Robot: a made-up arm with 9 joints.
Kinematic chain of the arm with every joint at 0, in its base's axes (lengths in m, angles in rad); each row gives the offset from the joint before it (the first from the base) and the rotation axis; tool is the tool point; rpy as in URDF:
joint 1: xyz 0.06 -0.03 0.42 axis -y
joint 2: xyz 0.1 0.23 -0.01 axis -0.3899 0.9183 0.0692
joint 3: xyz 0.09 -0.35 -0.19 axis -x
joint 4: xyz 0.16 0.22 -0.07 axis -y
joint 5: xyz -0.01 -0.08 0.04 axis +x
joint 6: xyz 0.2 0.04 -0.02 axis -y
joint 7: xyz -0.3 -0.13 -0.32 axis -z
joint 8: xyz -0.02 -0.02 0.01 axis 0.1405 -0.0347 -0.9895
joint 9: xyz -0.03 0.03 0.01 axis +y
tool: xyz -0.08 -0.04 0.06 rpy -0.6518 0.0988 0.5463
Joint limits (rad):
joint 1: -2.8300..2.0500
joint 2: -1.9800..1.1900
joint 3: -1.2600..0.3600
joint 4: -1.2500..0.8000
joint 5: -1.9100..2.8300
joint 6: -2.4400..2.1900
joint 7: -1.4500..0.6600
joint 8: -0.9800..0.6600
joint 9: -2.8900..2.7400
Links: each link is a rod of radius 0.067 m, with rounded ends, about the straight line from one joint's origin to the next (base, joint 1, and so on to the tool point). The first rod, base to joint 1, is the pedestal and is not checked.
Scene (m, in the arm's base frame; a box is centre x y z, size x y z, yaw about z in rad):
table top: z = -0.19
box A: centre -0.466 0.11 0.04 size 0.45 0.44 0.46 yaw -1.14
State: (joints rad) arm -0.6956 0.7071 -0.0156 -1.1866 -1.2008 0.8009 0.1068 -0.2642 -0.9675
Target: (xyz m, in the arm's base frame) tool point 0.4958 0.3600 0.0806
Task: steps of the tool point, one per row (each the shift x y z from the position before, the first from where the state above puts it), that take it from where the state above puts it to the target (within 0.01 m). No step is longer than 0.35 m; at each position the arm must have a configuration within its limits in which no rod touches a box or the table.
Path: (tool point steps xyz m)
1: 0.1737 0.0304 0.0048
2: 0.1497 0.0321 0.0987
3: 0.0774 0.0317 0.1676
4: -0.0224 0.0303 0.1876
5: -0.1187 0.0294 0.1511
6: -0.1807 0.0296 0.0694
7: -0.1912 0.0319 -0.0304
8: 0.2670 -0.0778 -0.1077
9: 0.2515 0.0698 -0.2065
10: 0.1423 0.2211 -0.2293
11: 0.0037 0.3099 -0.1402
12: -0.0774 0.2939 0.0227

